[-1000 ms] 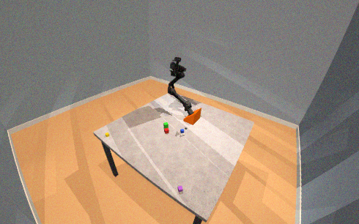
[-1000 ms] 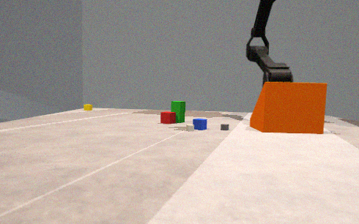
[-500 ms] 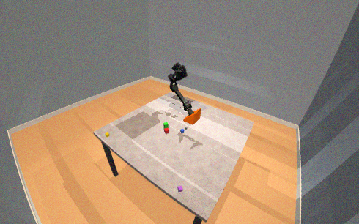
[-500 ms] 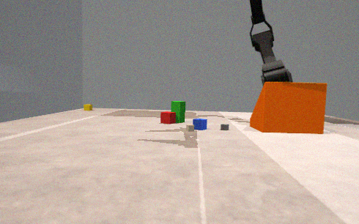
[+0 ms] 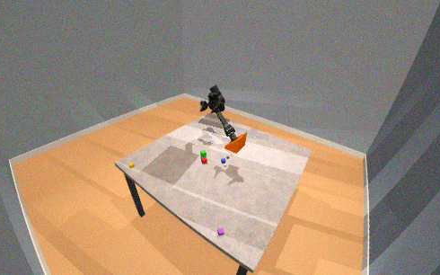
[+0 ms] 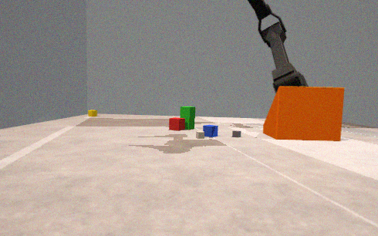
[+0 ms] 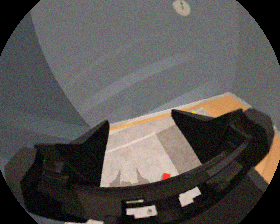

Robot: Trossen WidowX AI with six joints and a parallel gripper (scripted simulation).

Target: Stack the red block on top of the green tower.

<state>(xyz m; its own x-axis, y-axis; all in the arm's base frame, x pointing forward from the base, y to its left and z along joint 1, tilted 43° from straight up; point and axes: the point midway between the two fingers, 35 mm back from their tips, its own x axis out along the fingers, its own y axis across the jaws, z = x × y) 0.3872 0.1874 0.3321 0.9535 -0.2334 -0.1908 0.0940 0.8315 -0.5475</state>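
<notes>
Right now my gripper tip is 4 cm past the red block, 3 cm to the left of it and 46 cm above it. From my gripper tip the other things lie so: small white cube: 8 cm behind, 14 cm to the left, 47 cm below; then small grey cube: 19 cm behind, 12 cm to the left, 47 cm below; then blue cube: 12 cm behind, 11 cm to the left, 46 cm below.
</notes>
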